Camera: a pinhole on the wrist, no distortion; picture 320 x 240 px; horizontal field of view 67.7 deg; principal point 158.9 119.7 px. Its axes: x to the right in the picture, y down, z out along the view. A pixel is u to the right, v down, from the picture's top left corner.
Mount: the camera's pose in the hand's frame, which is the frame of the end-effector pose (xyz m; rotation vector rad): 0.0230 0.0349 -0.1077 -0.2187 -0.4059 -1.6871
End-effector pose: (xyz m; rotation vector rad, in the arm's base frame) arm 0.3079 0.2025 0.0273 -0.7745 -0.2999 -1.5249
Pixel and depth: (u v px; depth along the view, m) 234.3 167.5 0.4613
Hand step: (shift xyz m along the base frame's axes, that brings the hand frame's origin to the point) 0.1791 0.1875 0.2945
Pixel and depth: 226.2 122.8 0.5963
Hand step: 0.2464 0.3329 0.3102
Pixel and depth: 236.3 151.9 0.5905
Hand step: 0.2244 0.2928 0.3707
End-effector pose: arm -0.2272 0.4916 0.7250 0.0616 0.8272 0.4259
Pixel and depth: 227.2 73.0 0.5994
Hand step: 0.2102 0.0996 0.4798
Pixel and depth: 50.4 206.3 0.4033
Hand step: 0.1350 0.3994 0.1076
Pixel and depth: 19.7 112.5 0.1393
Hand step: -0.0520 0.1561 0.0145
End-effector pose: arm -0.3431 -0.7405 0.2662 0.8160 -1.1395 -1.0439
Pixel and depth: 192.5 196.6 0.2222
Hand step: -0.0895 -0.0385 0.1276
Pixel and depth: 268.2 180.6 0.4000
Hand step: -0.3243 -0.0538 0.1114
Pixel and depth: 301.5 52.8 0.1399
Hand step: -0.0442 0.0442 0.0139
